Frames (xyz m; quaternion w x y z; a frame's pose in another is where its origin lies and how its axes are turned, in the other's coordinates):
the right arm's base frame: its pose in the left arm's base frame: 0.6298 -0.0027 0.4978 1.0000 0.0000 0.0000 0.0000
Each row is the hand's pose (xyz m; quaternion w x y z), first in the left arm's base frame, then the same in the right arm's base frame.
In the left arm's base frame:
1: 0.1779 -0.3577 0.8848 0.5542 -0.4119 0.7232 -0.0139
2: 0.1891 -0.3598 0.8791 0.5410 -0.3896 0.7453 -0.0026
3: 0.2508 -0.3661 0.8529 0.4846 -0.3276 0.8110 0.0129
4: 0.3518 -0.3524 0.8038 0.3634 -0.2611 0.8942 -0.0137
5: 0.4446 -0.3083 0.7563 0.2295 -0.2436 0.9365 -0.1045
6: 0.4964 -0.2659 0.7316 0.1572 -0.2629 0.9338 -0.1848
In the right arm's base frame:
1: -0.4519 -0.3550 0.3870 0.5542 -0.4119 0.7232 -0.0139
2: -0.4407 -0.3571 0.3813 0.5410 -0.3896 0.7453 -0.0026
3: -0.3790 -0.3634 0.3551 0.4846 -0.3276 0.8110 0.0129
4: -0.2780 -0.3497 0.3060 0.3634 -0.2611 0.8942 -0.0137
5: -0.1852 -0.3056 0.2585 0.2295 -0.2436 0.9365 -0.1045
6: -0.1334 -0.2632 0.2338 0.1572 -0.2629 0.9338 -0.1848

